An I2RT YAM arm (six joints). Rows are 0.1 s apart.
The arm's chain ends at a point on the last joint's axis. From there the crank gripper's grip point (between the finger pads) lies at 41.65 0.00 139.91 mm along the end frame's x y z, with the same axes.
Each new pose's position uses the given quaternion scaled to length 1; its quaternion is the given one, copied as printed.
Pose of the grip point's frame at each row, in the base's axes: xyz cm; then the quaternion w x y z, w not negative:
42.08 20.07 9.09 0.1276 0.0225 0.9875 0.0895
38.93 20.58 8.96 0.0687 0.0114 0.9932 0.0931
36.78 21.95 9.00 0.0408 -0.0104 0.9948 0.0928
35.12 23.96 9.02 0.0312 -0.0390 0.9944 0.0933
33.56 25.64 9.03 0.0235 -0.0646 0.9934 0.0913
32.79 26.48 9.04 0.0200 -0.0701 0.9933 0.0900
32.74 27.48 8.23 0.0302 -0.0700 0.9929 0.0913
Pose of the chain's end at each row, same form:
42.52 17.40 23.43 0.1276 0.0225 0.9875 0.0895
41.12 17.87 23.14 0.0687 0.0114 0.9932 0.0931
39.82 19.41 23.05 0.0408 -0.0104 0.9948 0.0928
38.50 21.63 23.03 0.0312 -0.0390 0.9944 0.0933
37.20 23.58 23.02 0.0235 -0.0646 0.9934 0.0913
36.53 24.50 23.01 0.0200 -0.0701 0.9933 0.0900
36.20 25.44 22.27 0.0302 -0.0700 0.9929 0.0913

